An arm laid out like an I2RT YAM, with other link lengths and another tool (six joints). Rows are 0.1 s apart.
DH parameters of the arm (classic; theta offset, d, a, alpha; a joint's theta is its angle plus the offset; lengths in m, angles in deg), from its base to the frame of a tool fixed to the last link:
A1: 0 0.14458 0.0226 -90
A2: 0 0 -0.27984 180
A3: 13.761 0 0.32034 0
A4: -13.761 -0.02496 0.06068 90
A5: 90 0.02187 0 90
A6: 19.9 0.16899 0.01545 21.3
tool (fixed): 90 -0.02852 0 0
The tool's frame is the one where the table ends.
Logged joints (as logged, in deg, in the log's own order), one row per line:
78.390 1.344 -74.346 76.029 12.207 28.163
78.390 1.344 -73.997 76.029 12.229 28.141
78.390 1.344 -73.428 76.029 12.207 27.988
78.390 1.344 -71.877 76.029 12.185 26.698
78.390 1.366 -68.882 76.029 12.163 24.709
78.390 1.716 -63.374 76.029 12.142 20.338
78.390 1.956 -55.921 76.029 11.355 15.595
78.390 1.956 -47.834 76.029 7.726 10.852
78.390 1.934 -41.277 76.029 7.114 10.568
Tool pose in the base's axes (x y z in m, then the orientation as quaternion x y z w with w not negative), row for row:
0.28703 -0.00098 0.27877 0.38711 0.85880 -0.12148 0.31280
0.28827 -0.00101 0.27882 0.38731 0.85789 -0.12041 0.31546
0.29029 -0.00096 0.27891 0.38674 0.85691 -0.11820 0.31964
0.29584 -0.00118 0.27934 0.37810 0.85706 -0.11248 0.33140
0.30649 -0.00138 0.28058 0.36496 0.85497 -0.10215 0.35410
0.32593 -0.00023 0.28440 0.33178 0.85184 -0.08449 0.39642
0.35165 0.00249 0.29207 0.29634 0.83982 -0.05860 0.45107
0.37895 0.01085 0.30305 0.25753 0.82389 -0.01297 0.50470
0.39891 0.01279 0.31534 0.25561 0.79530 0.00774 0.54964
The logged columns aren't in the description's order. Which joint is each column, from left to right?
Columns, left to right: A2, A1, A4, A3, A5, A6.
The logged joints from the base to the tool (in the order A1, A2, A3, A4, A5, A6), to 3 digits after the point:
1.344 78.390 76.029 -74.346 12.207 28.163
1.344 78.390 76.029 -73.997 12.229 28.141
1.344 78.390 76.029 -73.428 12.207 27.988
1.344 78.390 76.029 -71.877 12.185 26.698
1.366 78.390 76.029 -68.882 12.163 24.709
1.716 78.390 76.029 -63.374 12.142 20.338
1.956 78.390 76.029 -55.921 11.355 15.595
1.956 78.390 76.029 -47.834 7.726 10.852
1.934 78.390 76.029 -41.277 7.114 10.568

